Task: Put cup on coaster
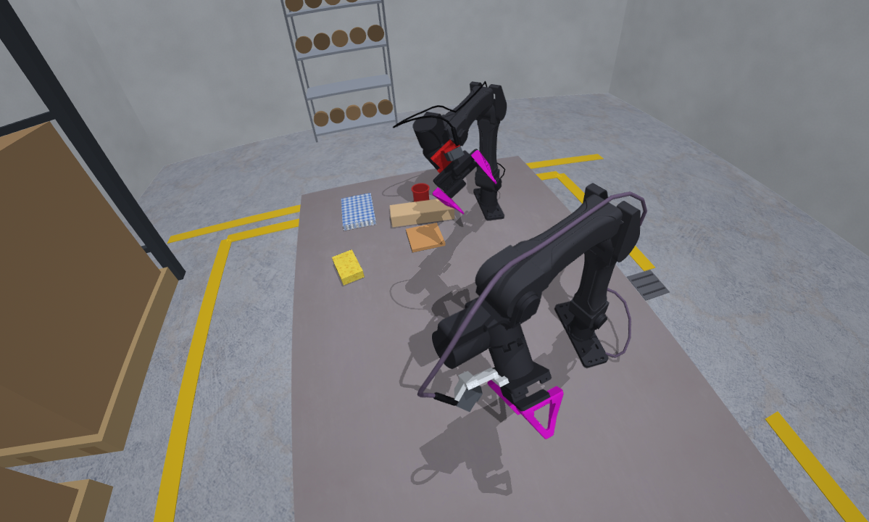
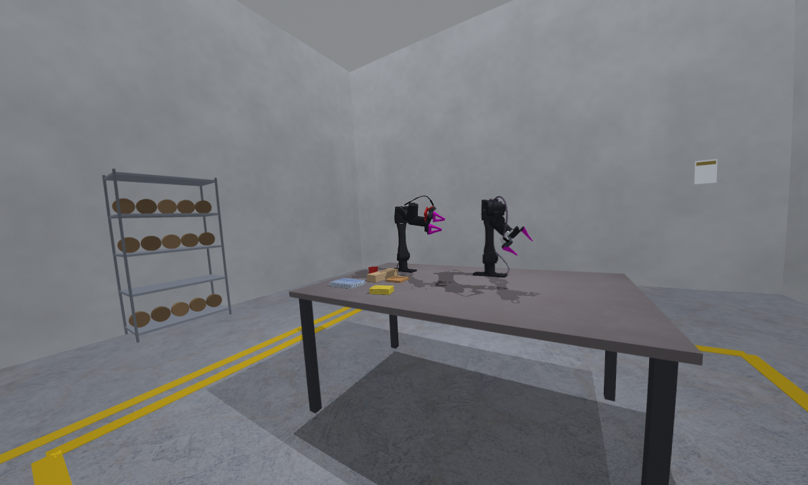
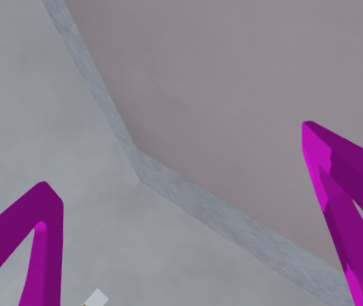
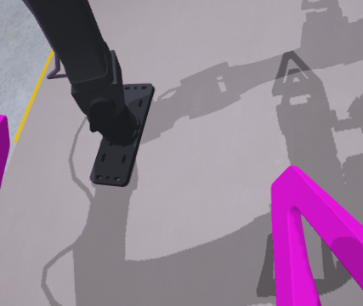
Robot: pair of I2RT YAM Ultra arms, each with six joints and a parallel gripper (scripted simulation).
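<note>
Now: the red cup 50 cm to the right of my right hand, 31 cm below it and 1 cm ahead of it. From my right hand the other things lie so: tan wooden block (40 cm to the right, 31 cm below, 4 cm ahead); then orange square coaster (33 cm below, 28 cm to the right, 6 cm ahead).
</note>
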